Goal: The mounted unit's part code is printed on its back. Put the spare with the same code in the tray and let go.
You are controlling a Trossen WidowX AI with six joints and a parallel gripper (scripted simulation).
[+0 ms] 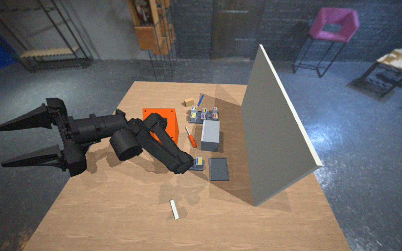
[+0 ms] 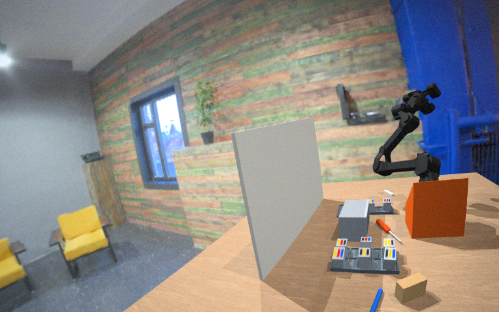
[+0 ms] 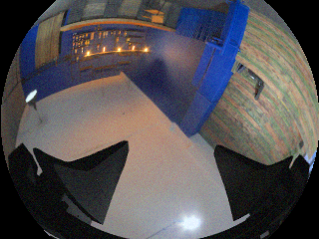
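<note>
Now: gripper tip 24 cm short of the grey spare, 57 cm to the right of it and 48 cm above it. The rest, counted from my gripper tip: grey tray: 43 cm ahead, 23 cm to the left, 51 cm below; then white stick: 24 cm ahead, 1 cm to the left, 51 cm below; then grey mounted unit: 37 cm ahead, 42 cm to the left, 47 cm below.
</note>
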